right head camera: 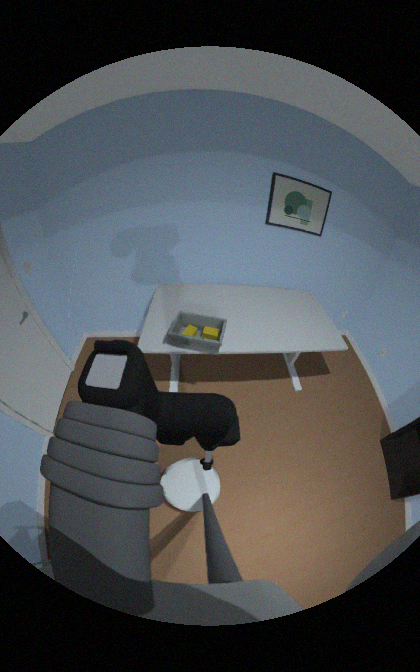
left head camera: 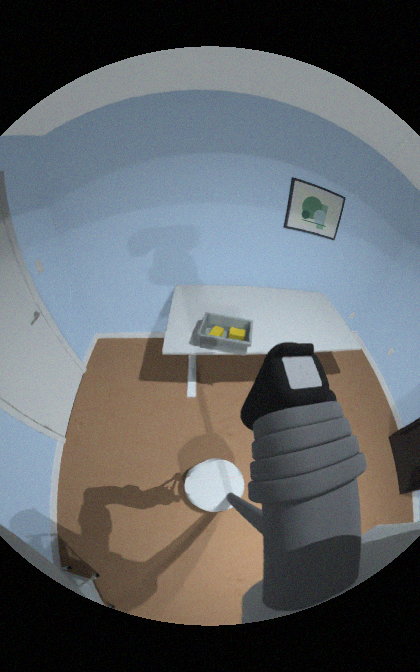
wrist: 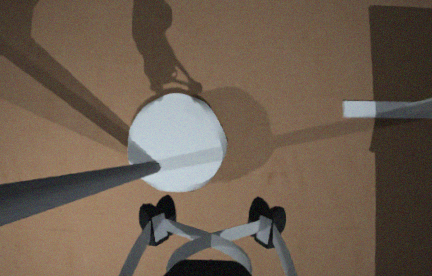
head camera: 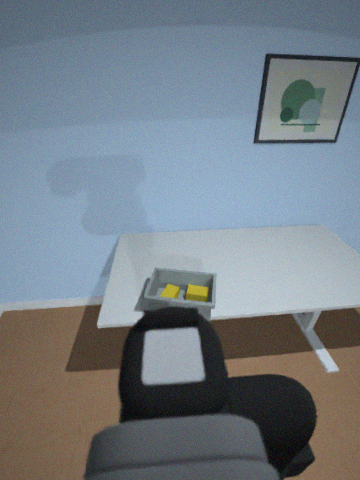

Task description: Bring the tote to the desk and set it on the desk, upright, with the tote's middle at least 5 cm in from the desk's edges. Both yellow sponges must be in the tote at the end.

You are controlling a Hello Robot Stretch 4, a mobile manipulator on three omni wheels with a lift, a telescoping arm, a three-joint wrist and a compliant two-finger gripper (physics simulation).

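Pixels of known places: gripper, between the fingertips: point(wrist: 212, 212); robot's base, origin of its link: point(wrist: 181, 144).
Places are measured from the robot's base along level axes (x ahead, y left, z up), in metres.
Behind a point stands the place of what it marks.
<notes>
The grey tote point(head camera: 180, 303) @[y -0.039, x 0.741, z 0.804 m] point(left head camera: 225, 342) point(right head camera: 194, 342) stands upright on the white desk point(head camera: 260, 265) @[y -0.524, x 1.088, z 0.693 m] point(left head camera: 295, 320) point(right head camera: 280, 320), near its front edge and left end. Two yellow sponges lie inside it: the left sponge point(head camera: 170, 291) @[y 0.000, x 0.875, z 0.741 m] point(left head camera: 216, 331) point(right head camera: 190, 330) and the right sponge point(head camera: 197, 293) @[y -0.126, x 0.852, z 0.741 m] point(left head camera: 237, 333) point(right head camera: 211, 333). My gripper point(wrist: 212, 212) @[y -0.087, x 0.169, z 0.987 m] is open and empty in the wrist view, above the floor in front of the desk and apart from the tote. In the head camera view the arm hides the gripper and comes close to the tote's lower front.
A white round base point(left head camera: 215, 485) point(right head camera: 191, 484) point(wrist: 177, 142) @[y 0.003, x 0.010, z 0.187 m] with a dark pole stands on the floor below the gripper. A desk foot point(left head camera: 192, 375) point(wrist: 359, 109) shows beneath the desk. A dark cabinet point(left head camera: 407, 457) point(right head camera: 402, 460) is at the right. A framed picture point(head camera: 306, 100) @[y -0.829, x 1.558, z 1.510 m] hangs on the wall.
</notes>
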